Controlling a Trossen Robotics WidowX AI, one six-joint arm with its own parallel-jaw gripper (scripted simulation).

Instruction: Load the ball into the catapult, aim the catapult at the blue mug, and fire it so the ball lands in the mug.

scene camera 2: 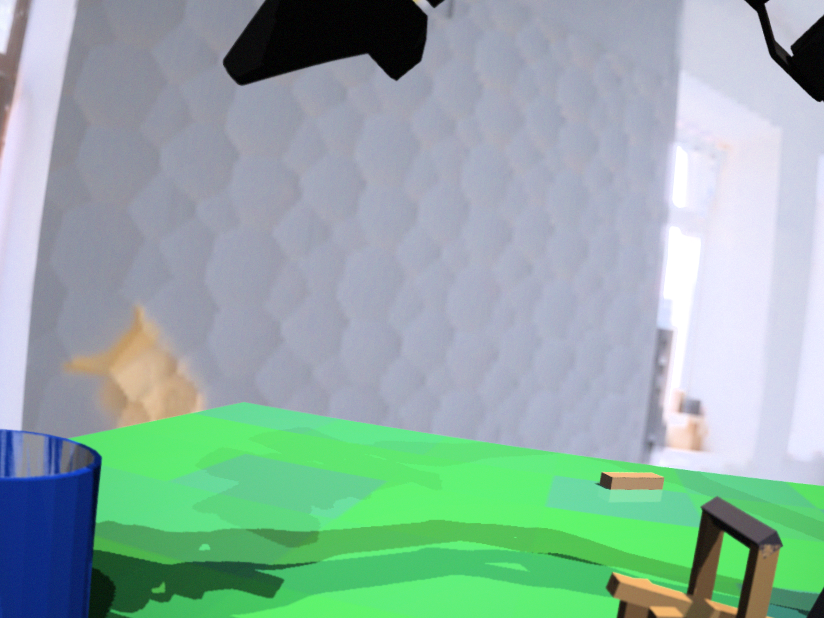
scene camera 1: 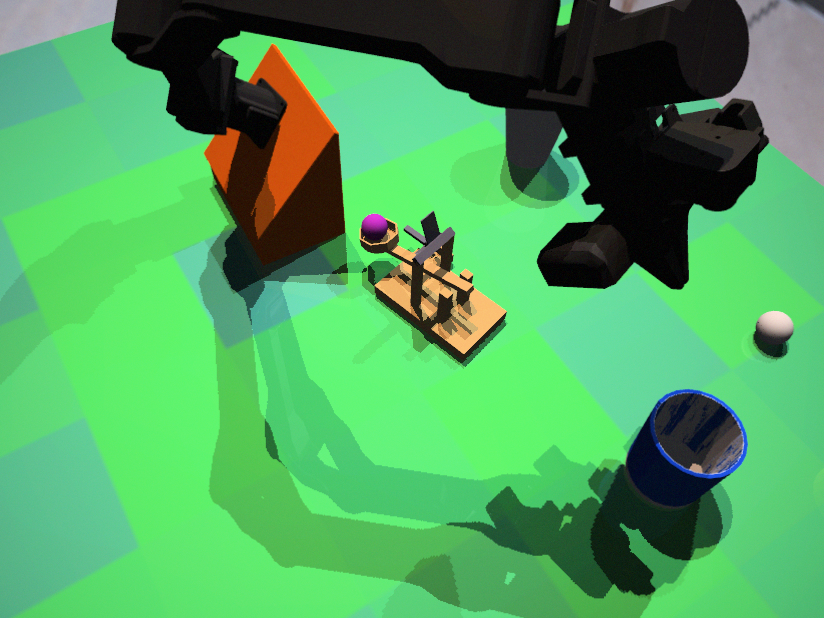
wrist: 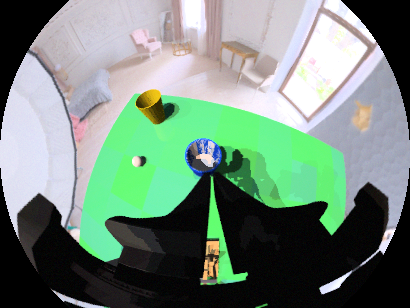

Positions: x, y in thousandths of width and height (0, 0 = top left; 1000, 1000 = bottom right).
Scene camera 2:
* my gripper: 280, 122
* small wooden block: 743, 778
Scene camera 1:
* my gripper: 825, 462
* blue mug: 839, 714
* wooden catapult: 543, 498
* grey cup: 645, 219
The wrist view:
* my gripper: 516, 573
